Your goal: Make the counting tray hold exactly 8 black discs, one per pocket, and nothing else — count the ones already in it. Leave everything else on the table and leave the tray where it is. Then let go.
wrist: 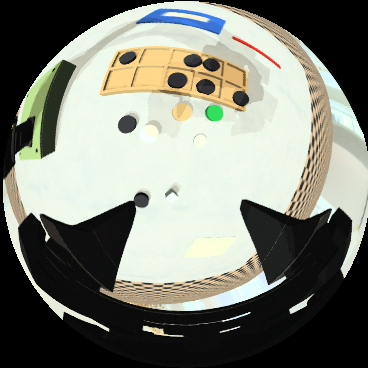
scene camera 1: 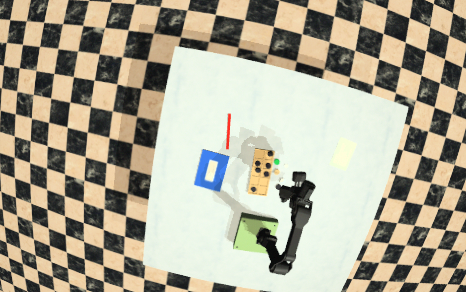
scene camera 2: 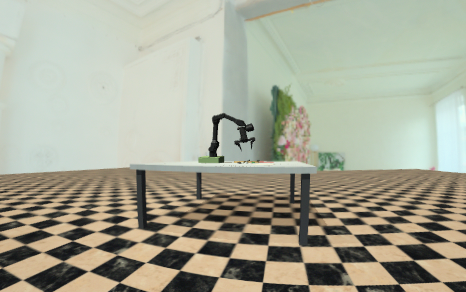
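The tan counting tray (scene camera 1: 258, 182) (wrist: 118, 79) has two rows of pockets with several black discs. In the wrist view, the far row has one disc (wrist: 127, 57) in its left end pocket and two discs (wrist: 193, 60) (wrist: 211, 64) close together right of the middle; I cannot tell if both lie flat. The near row's three right pockets each show a disc (wrist: 177, 80) (wrist: 205, 86) (wrist: 240, 98). Two loose black discs (wrist: 127, 124) (wrist: 142, 200) lie on the table. My gripper (scene camera 2: 246, 149) (wrist: 188, 205) is open and empty, high above the table; the farther loose disc shows beside its left fingertip.
A tan disc (wrist: 182, 112), a green disc (wrist: 214, 113), a white disc (wrist: 150, 132), a cream disc (wrist: 200, 140) and a small grey piece (wrist: 171, 194) lie near the tray. A blue frame (scene camera 1: 201, 169), red strip (scene camera 1: 228, 131), pale yellow patch (scene camera 1: 343, 153) and green base (scene camera 1: 245, 240) also show.
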